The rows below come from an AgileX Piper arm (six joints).
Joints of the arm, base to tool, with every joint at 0 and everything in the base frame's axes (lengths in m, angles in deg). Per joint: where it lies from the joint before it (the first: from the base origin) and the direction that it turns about. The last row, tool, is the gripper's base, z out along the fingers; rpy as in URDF.
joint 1: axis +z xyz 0 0 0.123
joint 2: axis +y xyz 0 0 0
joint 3: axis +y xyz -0.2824 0 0.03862
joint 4: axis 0.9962 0 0.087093 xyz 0.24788 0 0.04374
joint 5: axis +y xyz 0 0 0
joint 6: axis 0.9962 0 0.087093 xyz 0.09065 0 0.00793
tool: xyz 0 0 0 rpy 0 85.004 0
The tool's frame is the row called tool.
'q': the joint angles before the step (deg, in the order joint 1, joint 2, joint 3, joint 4, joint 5, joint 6). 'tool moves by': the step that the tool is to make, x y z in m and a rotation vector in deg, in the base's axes. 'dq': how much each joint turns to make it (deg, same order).
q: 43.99 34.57 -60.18 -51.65 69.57 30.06
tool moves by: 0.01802 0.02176 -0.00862 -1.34 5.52 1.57
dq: -0.01 4.93 0.00 3.27 -0.05 0.00
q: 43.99 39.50 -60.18 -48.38 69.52 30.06
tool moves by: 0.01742 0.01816 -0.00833 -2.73 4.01 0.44
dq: 0.00 4.76 0.00 0.95 -0.05 -0.07
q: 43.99 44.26 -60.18 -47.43 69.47 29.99
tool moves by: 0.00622 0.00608 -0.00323 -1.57 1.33 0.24
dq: 0.00 1.71 0.00 0.06 0.01 -0.48
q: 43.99 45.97 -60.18 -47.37 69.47 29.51
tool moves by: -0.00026 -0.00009 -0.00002 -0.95 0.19 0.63
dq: 0.00 -0.06 0.00 0.12 0.01 -1.23
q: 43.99 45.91 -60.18 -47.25 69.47 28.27
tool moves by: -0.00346 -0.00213 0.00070 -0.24 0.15 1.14
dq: -0.07 -0.86 0.00 0.95 -0.07 -1.73
